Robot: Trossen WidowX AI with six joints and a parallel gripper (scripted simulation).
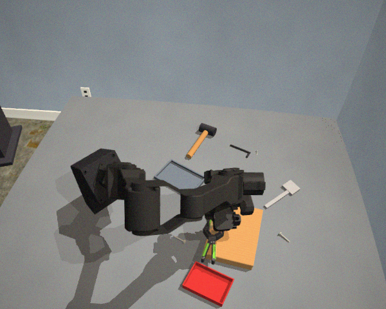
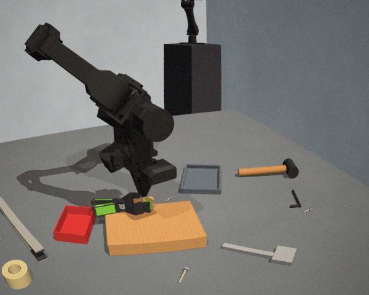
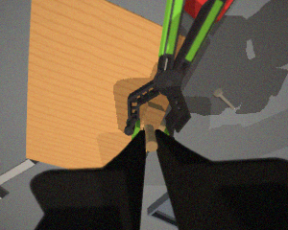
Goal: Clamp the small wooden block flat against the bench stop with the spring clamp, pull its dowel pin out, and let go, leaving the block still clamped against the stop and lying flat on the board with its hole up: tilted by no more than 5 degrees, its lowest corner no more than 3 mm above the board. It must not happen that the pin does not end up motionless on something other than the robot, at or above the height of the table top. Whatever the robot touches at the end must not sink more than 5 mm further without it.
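The dowel pin is 40 mm below my hand. The rest, counted from my hand: wooden block: 60 mm below; wooden board: 90 mm below, 50 mm ahead, 20 mm to the right; red tray: 160 mm to the right, 90 mm below, 60 mm behind.
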